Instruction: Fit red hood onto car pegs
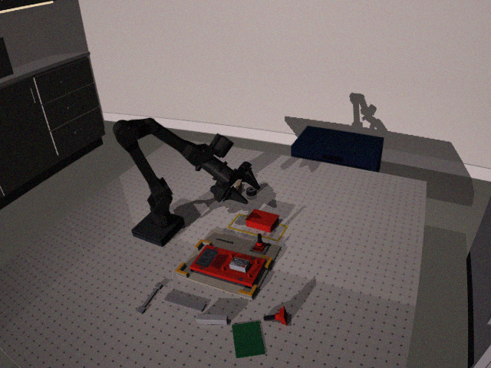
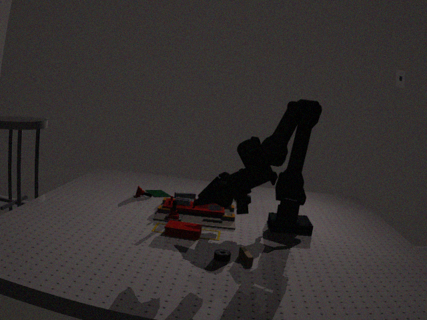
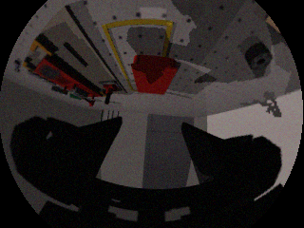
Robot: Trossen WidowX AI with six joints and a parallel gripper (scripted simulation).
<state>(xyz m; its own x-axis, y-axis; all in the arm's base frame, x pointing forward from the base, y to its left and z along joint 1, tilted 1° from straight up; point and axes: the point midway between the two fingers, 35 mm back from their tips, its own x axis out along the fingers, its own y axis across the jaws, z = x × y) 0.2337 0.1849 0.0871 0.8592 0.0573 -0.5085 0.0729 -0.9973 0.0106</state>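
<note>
The red hood is 3 cm ahead of my gripper tip and 9 cm below it. From my gripper tip the other things lie so: wooden block (16 cm behind, 14 cm to the left, 9 cm below); grey engine block (9 cm ahead, 23 cm to the right, 8 cm below); green card (23 cm ahead, 42 cm to the right, 10 cm below).
</note>
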